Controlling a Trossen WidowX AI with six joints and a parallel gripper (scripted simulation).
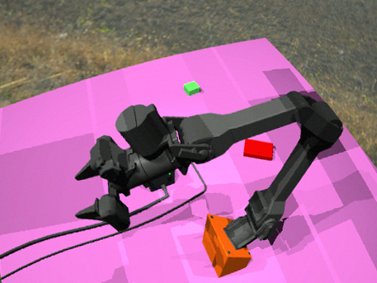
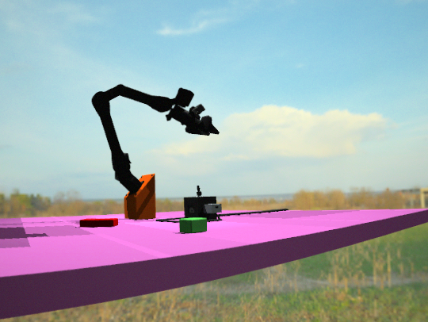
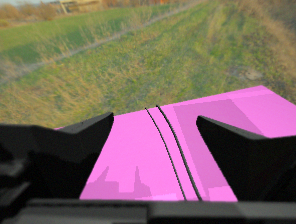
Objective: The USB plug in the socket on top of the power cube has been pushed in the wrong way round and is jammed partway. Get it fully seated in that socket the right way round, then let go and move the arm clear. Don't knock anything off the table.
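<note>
The USB plug lies 250 mm to the right of my gripper tip, 250 mm below it and 180 mm ahead of it. Also, from my gripper tip: green block (520 mm to the right, 470 mm ahead, 330 mm below); then red block (580 mm to the right, 330 mm below, 130 mm ahead).
</note>
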